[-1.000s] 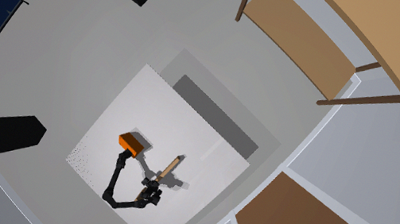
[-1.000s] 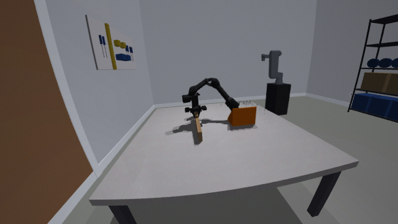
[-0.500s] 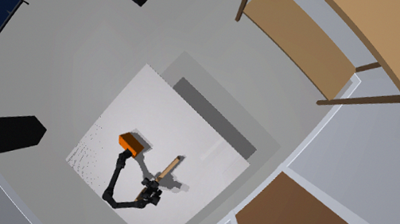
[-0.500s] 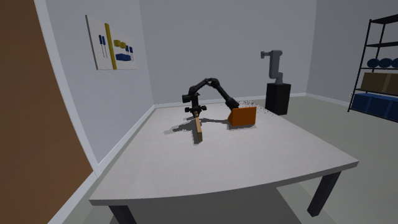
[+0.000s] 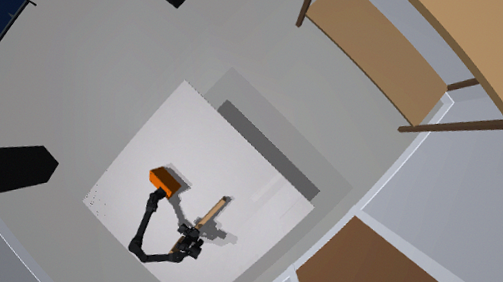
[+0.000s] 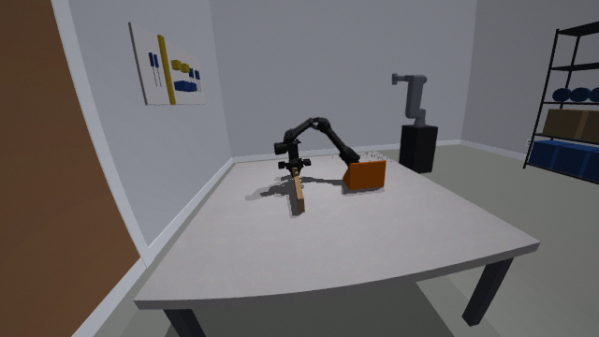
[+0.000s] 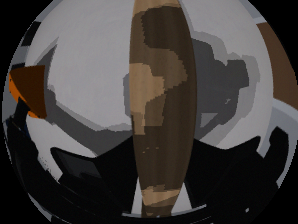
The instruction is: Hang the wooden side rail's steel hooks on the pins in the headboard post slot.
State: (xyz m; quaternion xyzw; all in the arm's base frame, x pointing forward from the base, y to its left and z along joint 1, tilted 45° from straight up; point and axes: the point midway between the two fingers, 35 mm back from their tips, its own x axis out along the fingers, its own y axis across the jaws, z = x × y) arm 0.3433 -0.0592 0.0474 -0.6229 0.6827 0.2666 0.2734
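My gripper tip is 10 mm past the headboard post, 160 mm to the left of it and 40 mm below it.
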